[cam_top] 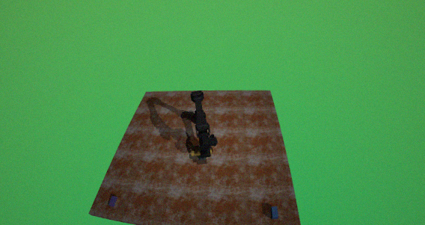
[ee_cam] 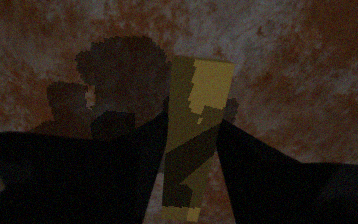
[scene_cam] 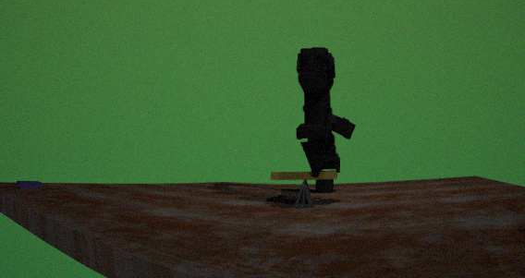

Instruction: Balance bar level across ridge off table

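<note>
The yellow bar is 30 mm to the right of my gripper tip. The rest, counted from my gripper tip: blue block 400 mm ahead, 420 mm to the left, 50 mm below; then purple block 400 mm ahead, 580 mm to the right, 50 mm below.
</note>
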